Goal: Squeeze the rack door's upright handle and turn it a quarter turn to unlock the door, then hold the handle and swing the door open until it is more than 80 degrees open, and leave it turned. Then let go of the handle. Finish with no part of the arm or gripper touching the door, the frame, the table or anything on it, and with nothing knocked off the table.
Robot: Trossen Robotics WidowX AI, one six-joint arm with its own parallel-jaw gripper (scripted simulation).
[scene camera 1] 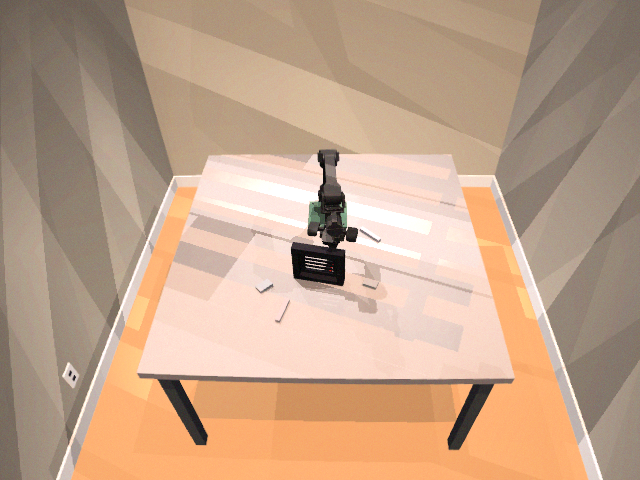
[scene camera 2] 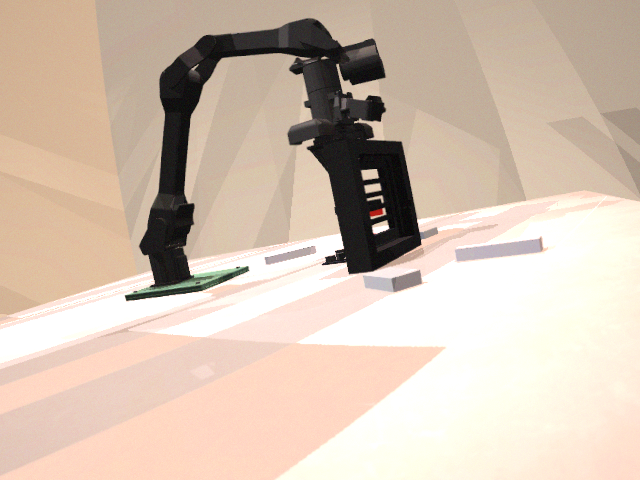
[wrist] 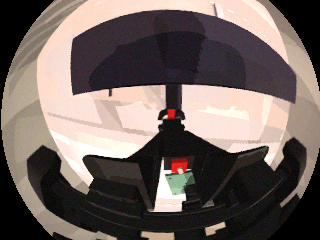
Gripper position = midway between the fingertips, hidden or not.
I see my gripper (scene camera 2: pixel 344 185).
My gripper is seen too in the wrist view (wrist: pixel 173 134).
